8 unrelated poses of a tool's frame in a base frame.
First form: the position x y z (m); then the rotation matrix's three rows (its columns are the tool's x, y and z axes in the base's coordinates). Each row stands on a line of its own.
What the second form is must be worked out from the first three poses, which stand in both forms.
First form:
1:
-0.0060 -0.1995 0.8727
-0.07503 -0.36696 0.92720
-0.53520 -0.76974 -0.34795
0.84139 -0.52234 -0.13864
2:
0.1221 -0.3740 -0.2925
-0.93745 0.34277 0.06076
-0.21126 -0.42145 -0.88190
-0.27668 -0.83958 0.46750
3:
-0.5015 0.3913 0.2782
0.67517 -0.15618 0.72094
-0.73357 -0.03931 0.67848
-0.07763 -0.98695 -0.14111
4:
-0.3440 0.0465 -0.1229
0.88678 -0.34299 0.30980
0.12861 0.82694 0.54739
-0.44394 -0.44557 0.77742
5:
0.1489 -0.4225 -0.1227
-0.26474 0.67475 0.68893
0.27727 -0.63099 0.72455
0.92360 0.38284 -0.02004
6:
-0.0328 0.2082 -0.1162
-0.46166 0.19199 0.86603
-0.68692 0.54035 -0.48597
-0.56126 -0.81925 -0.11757
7:
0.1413 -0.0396 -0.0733
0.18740 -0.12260 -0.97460
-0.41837 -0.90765 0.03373
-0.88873 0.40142 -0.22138
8:
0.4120 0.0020 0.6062
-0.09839 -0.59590 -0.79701
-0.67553 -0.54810 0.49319
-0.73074 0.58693 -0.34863
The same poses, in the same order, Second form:
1: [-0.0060 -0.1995 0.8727 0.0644 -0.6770 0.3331 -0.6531]
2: [0.1221 -0.3740 -0.2925 0.1648 0.0642 0.5120 -0.8406]
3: [-0.5015 0.3913 0.2782 0.6113 -0.6811 0.3266 -0.2361]
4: [-0.3440 0.0465 -0.1229 0.9342 -0.2657 0.2017 0.1262]
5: [0.1489 -0.4225 -0.1227 0.1451 -0.5887 -0.4043 -0.6848]
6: [-0.0328 0.2082 -0.1162 0.4902 -0.1700 0.7279 -0.4483]
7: [0.1413 -0.0396 -0.0733 0.1208 0.7610 -0.1777 -0.6121]
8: [0.4120 0.0020 0.6062 0.0349 0.6705 -0.4741 -0.5696]
